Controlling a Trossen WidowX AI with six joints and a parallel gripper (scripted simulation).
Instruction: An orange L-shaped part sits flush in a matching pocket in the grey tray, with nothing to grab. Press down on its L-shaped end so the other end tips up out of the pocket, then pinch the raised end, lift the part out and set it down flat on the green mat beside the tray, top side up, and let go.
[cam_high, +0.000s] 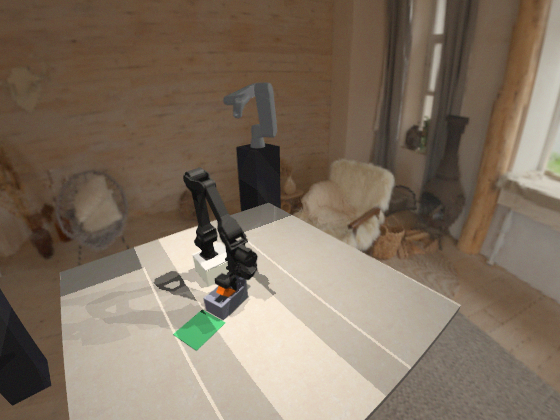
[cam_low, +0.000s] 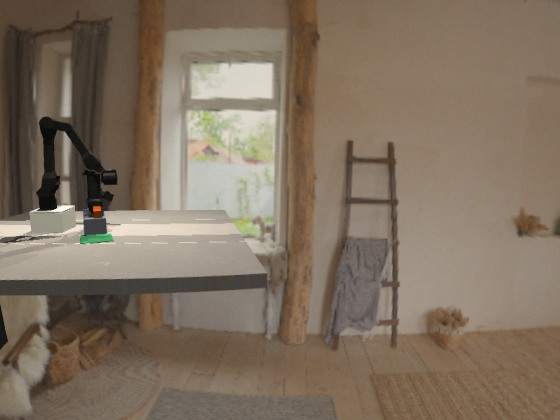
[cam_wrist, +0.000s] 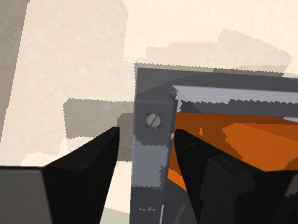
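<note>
My gripper tip is now 5 cm to the left of the orange L-shaped part and 1 cm below it. Round my gripper tip: green mat (5 cm ahead, 22 cm to the right, 5 cm below).
</note>
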